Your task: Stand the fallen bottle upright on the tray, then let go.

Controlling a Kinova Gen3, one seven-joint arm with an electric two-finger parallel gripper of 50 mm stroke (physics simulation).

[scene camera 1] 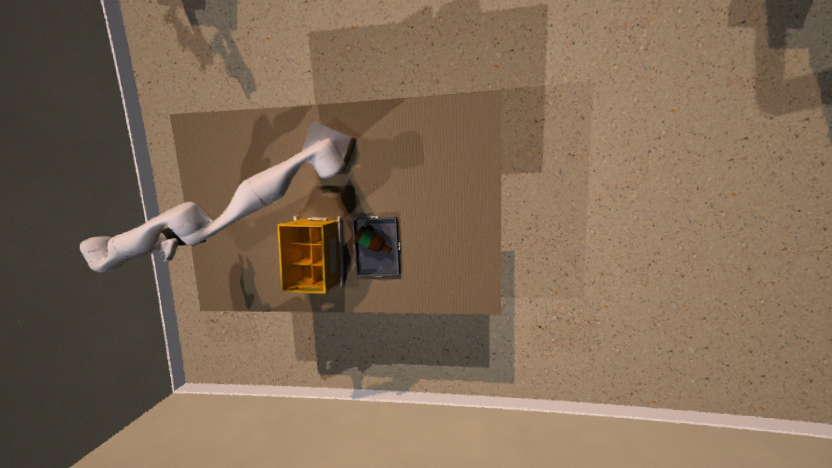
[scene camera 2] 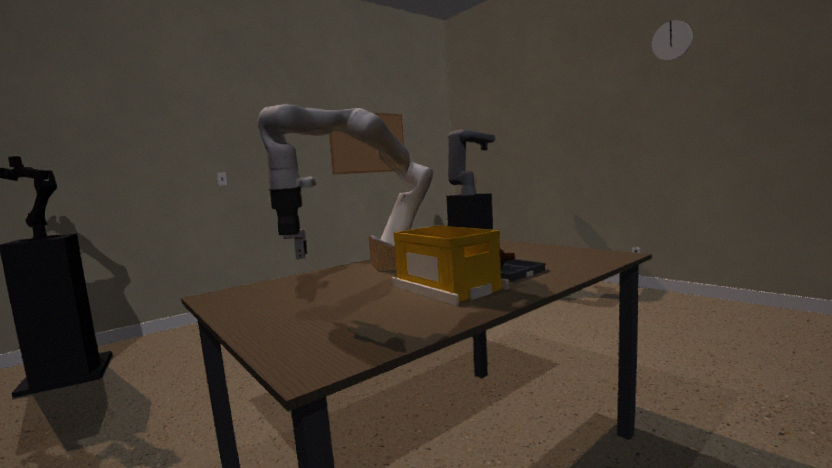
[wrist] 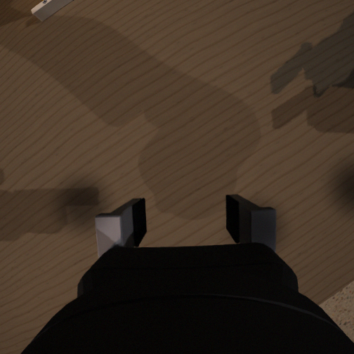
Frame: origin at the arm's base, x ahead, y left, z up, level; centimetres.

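Seen in the pictures: gripper, fingertip midpoint: [scene camera 2: 301, 256]; arm's base, origin of the base link: [scene camera 2: 391, 243].
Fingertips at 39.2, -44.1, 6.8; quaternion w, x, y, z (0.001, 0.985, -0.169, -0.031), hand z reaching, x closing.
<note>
Offsets run from my fingertips to a thing's top centre, as dx, dy, dz. "spot": to the spot under its first point. Level surfaces: height alone.
The bottle @(-5.9, +67.4, -7.8) [scene camera 1: 368, 239] [scene camera 2: 507, 254] is brown with a green label. It lies on its side in the dark grey tray @(spot: +5.5, +69.6, -15.3) [scene camera 1: 378, 266] [scene camera 2: 523, 268], its neck pointing to the lower right in scene camera 1. In scene camera 2 the crate hides most of it. My gripper [scene camera 2: 300, 253] [wrist: 185, 213] is open and empty, pointing down above the table, on the far side of the crate from the tray. In the wrist view the fingers stand wide apart over wood and shadows. The bottle and tray do not show there.
A yellow crate @(+2.9, +42.3, +1.7) [scene camera 1: 281, 259] [scene camera 2: 478, 273] with inner dividers stands between my gripper and the tray. White strips [scene camera 1: 342, 256] [scene camera 2: 424, 289] [wrist: 51, 8] border its base. The arm's base block [scene camera 1: 326, 135] [scene camera 2: 381, 254] stands near one long edge of the wooden table @(dz -15.8) [scene camera 1: 453, 232] [scene camera 2: 261, 331].
</note>
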